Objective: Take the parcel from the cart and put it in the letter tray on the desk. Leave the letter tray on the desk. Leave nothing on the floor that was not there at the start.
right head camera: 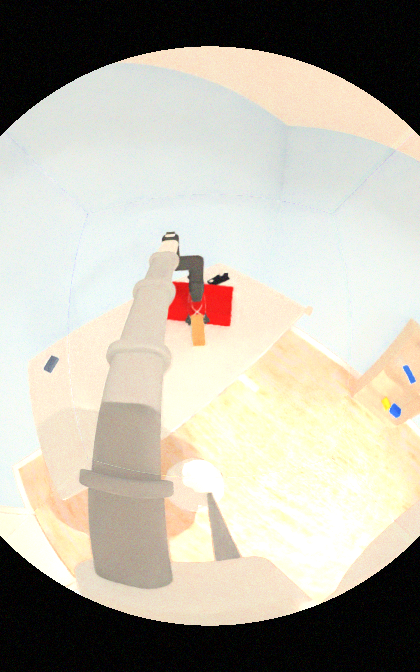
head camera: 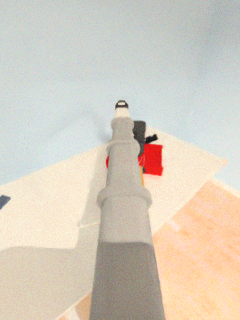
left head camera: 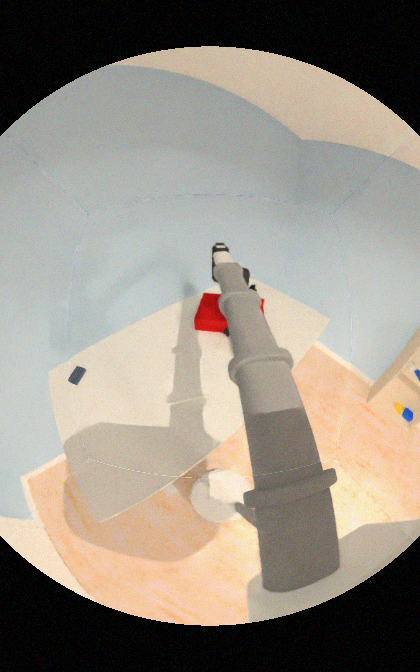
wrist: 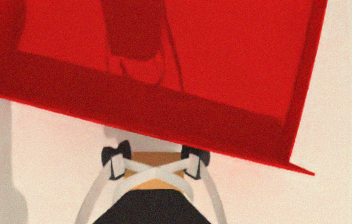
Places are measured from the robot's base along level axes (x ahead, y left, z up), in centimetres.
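Pixels of known places: gripper, fingertip midpoint: (wrist: 156, 152).
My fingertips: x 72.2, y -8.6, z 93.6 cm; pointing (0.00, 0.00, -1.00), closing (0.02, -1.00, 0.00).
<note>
Behind a point stands the place of what it marks.
The parcel, an orange-brown box (head camera: 142, 180) @(x 61.9, y -10.6, z 98.1 cm) (right head camera: 198, 332) (wrist: 156, 158) @(x 72.3, y -8.7, z 96.6 cm), is between the fingertips of my gripper (right head camera: 198, 319) (wrist: 156, 152) @(x 72.2, y -8.6, z 93.6 cm), which is shut on it. In the right head view the parcel extends from the fingertips over the desk (right head camera: 265, 320) (left head camera: 125, 390) (wrist: 50, 140) @(x 73.0, y 4.2, z 92.2 cm), beside the near side of the letter tray. The red letter tray (head camera: 154, 160) @(x 86.6, y -22.8, z 92.5 cm) (left head camera: 210, 315) (right head camera: 218, 303) (wrist: 225, 50) @(x 84.5, y -16.6, z 92.5 cm) lies on the desk, and its inside looks empty where it shows. In the wrist view its near edge lies just beyond the fingertips. In the left head view the arm hides the parcel.
A black object (head camera: 151, 138) @(x 114.3, y -25.4, z 94.9 cm) (right head camera: 218, 278) lies behind the tray. A dark blue-grey block (left head camera: 77, 375) (right head camera: 51, 364) lies at the desk's left end. A tan unit (right head camera: 380, 352) with blue and yellow items stands at right. A round white thing (left head camera: 205, 500) is low in front of the desk.
</note>
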